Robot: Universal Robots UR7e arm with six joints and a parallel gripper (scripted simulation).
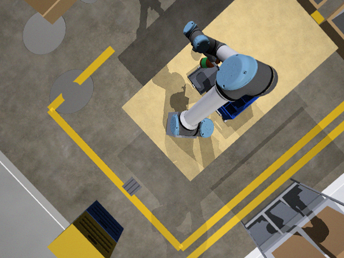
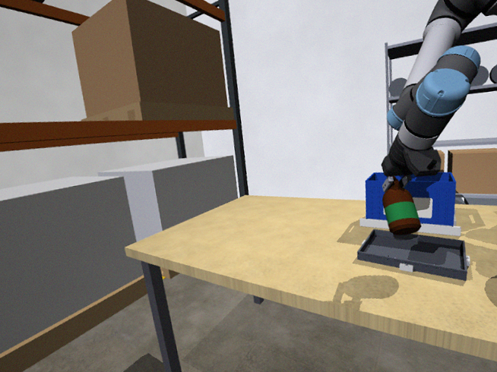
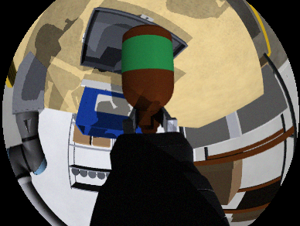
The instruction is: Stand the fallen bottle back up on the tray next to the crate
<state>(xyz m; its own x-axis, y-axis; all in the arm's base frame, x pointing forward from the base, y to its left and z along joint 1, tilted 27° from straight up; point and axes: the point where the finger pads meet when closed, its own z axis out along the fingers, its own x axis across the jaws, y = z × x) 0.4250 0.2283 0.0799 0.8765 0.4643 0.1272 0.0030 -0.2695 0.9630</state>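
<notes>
Now: hand 10 mm past the bottle, 30 mm to the right of it and 40 mm above it. Round my hand: dark grey tray 50 mm behind, 10 mm to the right, 190 mm below; blue crate 40 mm behind, 300 mm to the right, 120 mm below.
</notes>
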